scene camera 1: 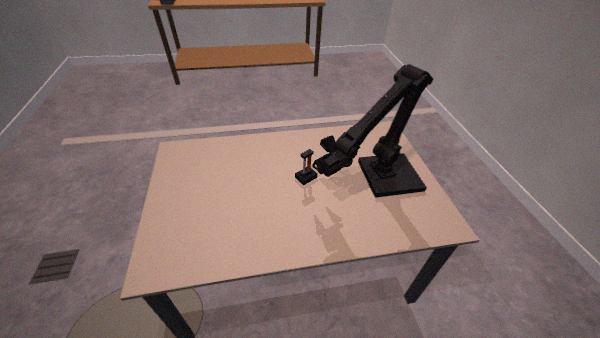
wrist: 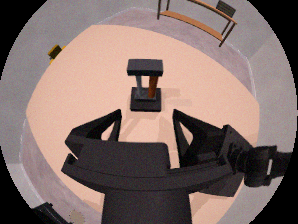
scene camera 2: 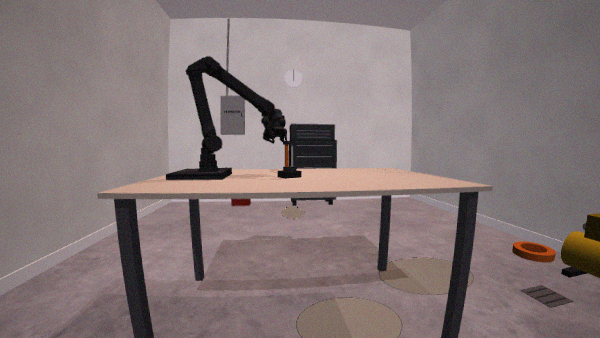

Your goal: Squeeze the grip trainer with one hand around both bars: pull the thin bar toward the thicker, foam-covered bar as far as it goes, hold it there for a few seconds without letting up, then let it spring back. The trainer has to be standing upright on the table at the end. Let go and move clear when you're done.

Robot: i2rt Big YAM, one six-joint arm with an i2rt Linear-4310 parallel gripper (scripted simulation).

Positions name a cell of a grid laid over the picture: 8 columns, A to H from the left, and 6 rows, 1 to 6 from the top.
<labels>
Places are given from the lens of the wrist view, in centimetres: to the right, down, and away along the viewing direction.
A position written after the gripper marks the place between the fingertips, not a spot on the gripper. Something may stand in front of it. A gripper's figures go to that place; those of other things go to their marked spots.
gripper (wrist: D4): 0, 0, 13
grip trainer (wrist: D3): -2, -3, 27
</labels>
